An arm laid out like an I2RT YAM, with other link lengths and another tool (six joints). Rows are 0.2 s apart.
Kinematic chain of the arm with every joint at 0, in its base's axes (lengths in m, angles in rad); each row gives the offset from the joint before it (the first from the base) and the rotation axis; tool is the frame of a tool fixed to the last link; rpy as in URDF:
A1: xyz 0 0 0.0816 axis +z
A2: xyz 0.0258 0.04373 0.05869 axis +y
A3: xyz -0.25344 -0.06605 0 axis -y
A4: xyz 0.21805 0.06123 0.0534 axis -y
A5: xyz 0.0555 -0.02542 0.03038 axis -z
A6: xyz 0.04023 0 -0.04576 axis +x
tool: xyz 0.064 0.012 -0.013 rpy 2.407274 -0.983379 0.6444
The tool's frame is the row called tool.
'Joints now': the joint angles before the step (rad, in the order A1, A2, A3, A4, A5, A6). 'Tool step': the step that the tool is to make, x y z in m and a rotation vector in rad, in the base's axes. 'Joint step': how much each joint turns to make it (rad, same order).
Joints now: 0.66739 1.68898 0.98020 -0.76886 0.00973 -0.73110
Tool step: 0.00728 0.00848 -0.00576 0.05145 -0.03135 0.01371
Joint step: 0.00002 0.01641 -0.00609 0.07896 -0.02251 -0.01105
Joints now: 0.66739 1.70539 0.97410 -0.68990 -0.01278 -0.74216
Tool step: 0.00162 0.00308 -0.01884 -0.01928 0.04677 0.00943
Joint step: 0.00001 0.08202 -0.00002 0.03322 -0.01487 -0.00763
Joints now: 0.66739 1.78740 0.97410 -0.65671 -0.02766 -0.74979
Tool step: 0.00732 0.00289 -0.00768 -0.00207 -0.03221 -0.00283
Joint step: -0.00001 0.02974 -0.00001 0.05378 0.02174 0.00038
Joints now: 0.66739 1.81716 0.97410 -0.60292 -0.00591 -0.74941
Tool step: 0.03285 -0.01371 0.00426 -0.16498 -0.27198 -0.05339
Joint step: -0.00002 -0.00039 0.00075 0.11140 0.30250 -0.00116
